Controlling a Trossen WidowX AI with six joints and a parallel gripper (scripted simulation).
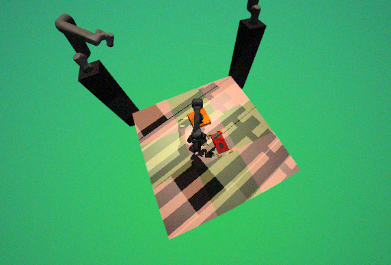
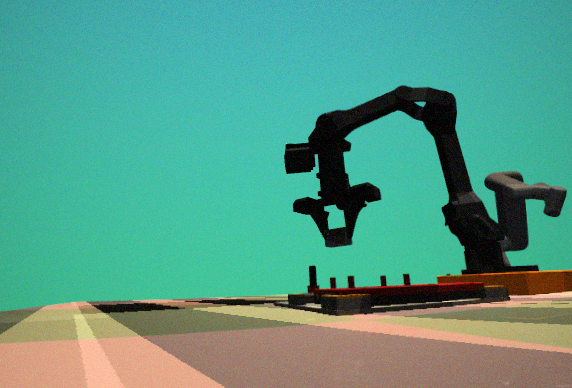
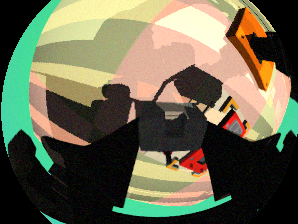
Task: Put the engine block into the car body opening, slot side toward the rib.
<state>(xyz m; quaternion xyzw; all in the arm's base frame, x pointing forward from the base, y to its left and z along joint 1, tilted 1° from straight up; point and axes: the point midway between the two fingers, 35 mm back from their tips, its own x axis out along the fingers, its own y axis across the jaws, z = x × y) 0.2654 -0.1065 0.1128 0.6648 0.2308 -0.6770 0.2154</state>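
My gripper tip is 1 cm below the engine block.
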